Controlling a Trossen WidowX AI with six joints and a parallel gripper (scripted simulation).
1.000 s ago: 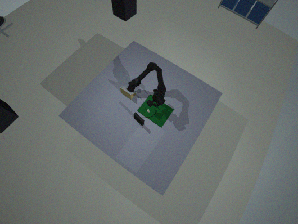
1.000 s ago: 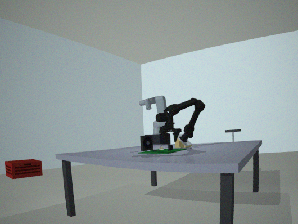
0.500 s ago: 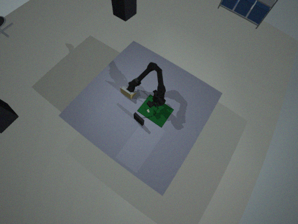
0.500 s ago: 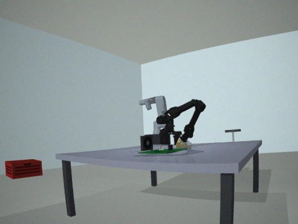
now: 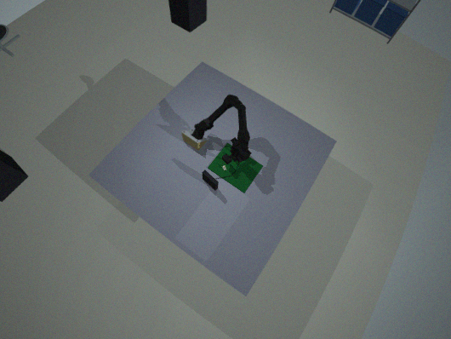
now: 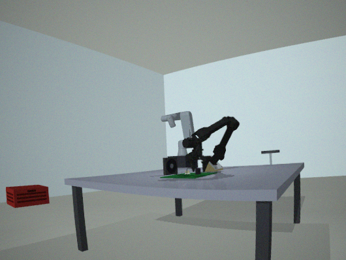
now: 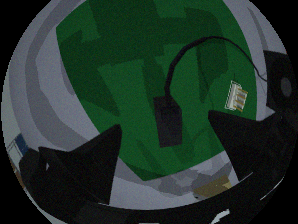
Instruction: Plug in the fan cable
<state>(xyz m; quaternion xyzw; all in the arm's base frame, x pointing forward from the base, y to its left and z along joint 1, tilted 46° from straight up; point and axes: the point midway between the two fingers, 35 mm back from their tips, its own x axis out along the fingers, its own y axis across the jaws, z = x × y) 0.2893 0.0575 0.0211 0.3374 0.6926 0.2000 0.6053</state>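
Right now my gripper tip is 10 cm to the left of the pale header, 2 cm above it and 1 cm past it. Also, from my gripper tip: black fan: 23 cm to the right, 4 cm above, 2 cm behind; green board: 4 cm to the right, 4 cm ahead, 3 cm below; dark plug: 1 cm ahead.
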